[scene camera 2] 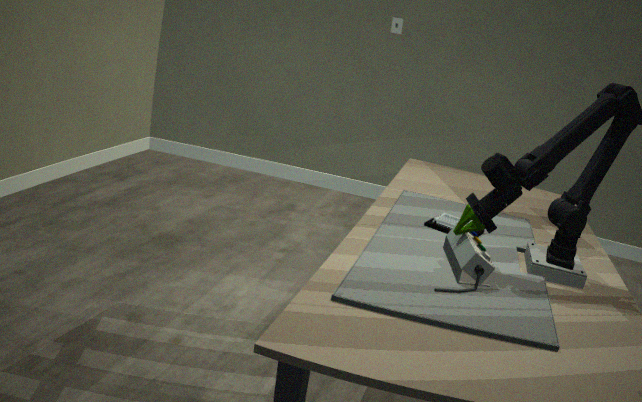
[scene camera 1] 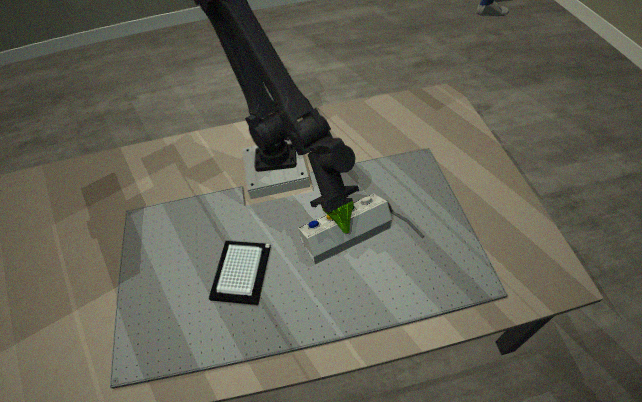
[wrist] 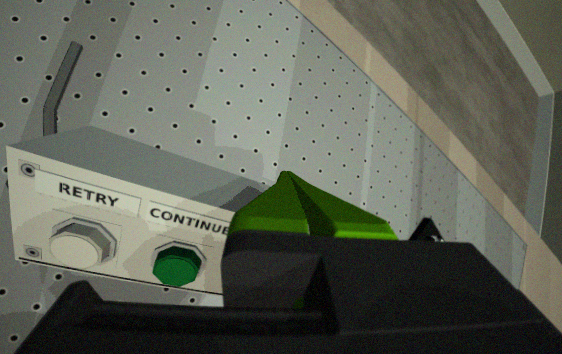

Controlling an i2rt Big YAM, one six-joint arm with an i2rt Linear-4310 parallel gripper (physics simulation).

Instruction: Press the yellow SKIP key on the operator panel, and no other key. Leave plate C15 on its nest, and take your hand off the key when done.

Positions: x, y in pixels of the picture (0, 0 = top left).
Labels:
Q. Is my gripper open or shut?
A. Shut.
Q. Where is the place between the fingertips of my gripper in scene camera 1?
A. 346, 232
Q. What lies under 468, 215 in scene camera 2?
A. My gripper.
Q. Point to a black tray with white well plate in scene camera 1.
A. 238, 274

